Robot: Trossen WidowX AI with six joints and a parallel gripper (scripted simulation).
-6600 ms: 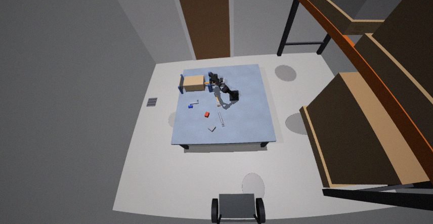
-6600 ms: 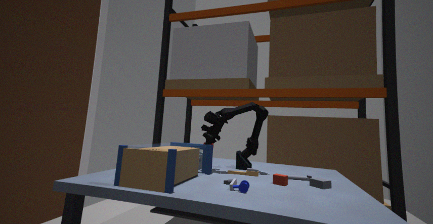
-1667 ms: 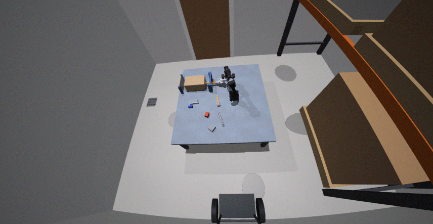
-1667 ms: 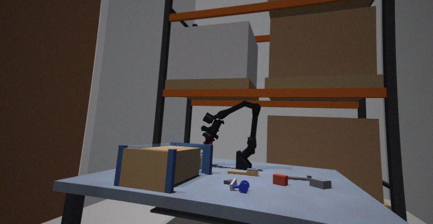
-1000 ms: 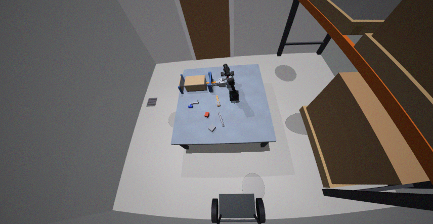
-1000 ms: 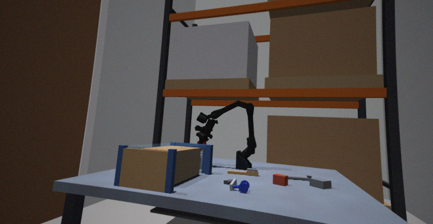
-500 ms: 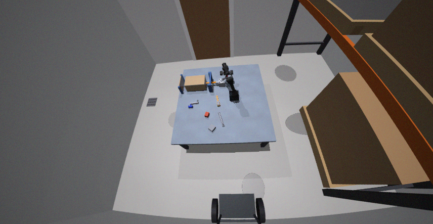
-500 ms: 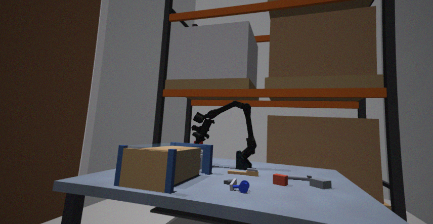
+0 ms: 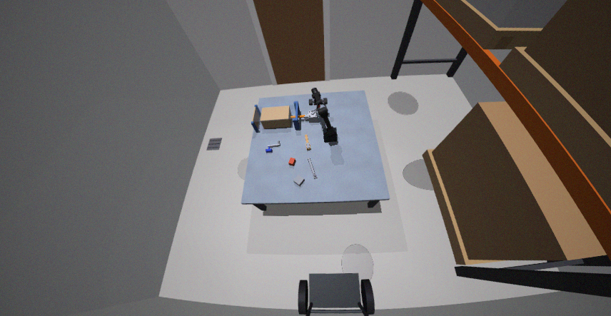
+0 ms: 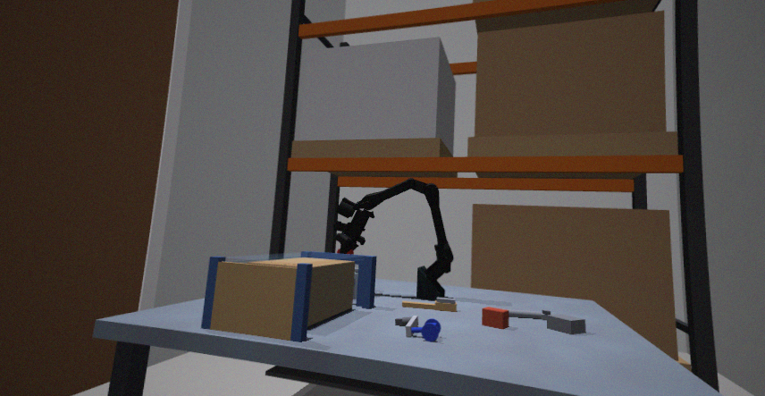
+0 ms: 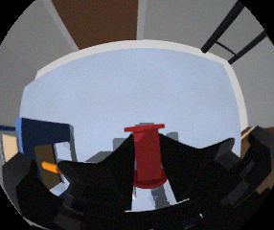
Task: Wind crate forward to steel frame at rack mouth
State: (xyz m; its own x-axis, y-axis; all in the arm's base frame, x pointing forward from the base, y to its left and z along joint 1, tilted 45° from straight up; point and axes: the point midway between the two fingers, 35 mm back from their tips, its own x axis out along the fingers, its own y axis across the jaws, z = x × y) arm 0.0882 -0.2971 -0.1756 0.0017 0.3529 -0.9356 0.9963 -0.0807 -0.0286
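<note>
Right now my gripper tip is 40 mm to the right of the winch handle, 30 mm short of it and 30 mm above it. Also, from my gripper tip: blue frame: 230 mm ahead, 80 mm to the left, 30 mm below; then red knob: 20 mm to the left; then grey winch: 100 mm below, 80 mm to the left, 60 mm ahead.
</note>
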